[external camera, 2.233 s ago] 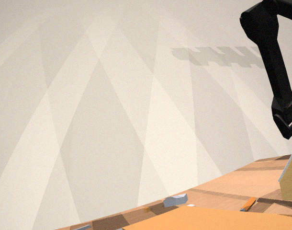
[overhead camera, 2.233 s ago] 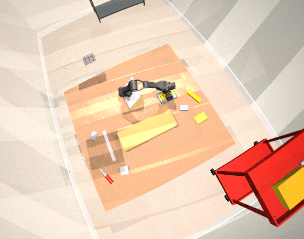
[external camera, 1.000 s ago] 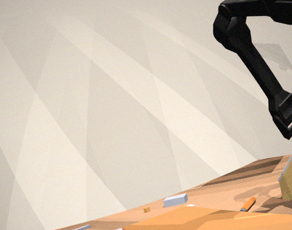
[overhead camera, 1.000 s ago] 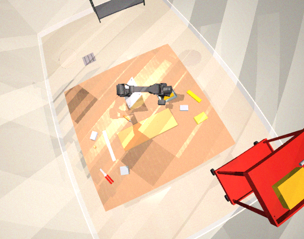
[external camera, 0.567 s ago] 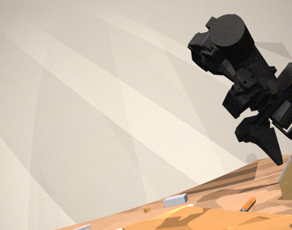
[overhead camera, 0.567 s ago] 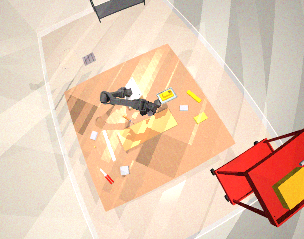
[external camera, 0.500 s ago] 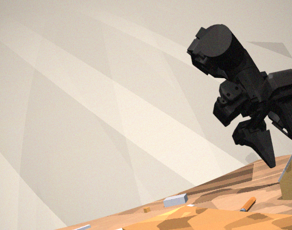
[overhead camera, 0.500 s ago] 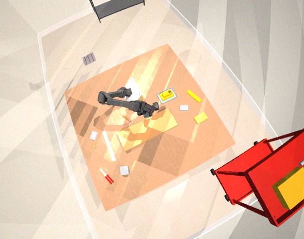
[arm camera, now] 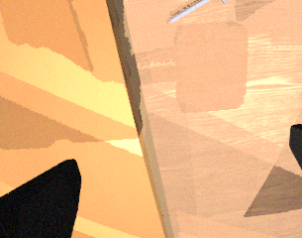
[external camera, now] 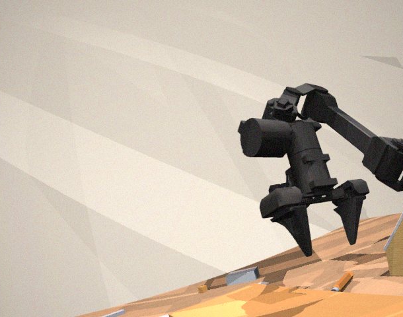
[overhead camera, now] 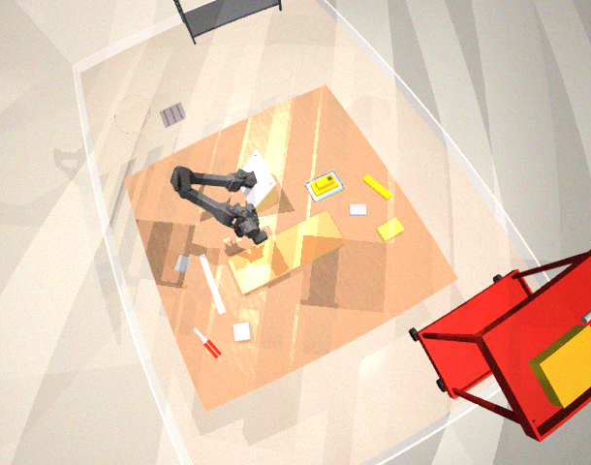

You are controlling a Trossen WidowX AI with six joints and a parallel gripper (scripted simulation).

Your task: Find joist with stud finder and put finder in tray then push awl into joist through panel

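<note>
Now: the awl 9 cm below my gripper tip, 6 cm to the right of it and 4 cm behind it. Round my gripper tip: yellow stud finder 37 cm to the left, 14 cm behind, 4 cm below; metal ruler 31 cm to the right, 13 cm ahead, 9 cm below; grey tray 36 cm to the left, 13 cm behind, 8 cm below.
</note>
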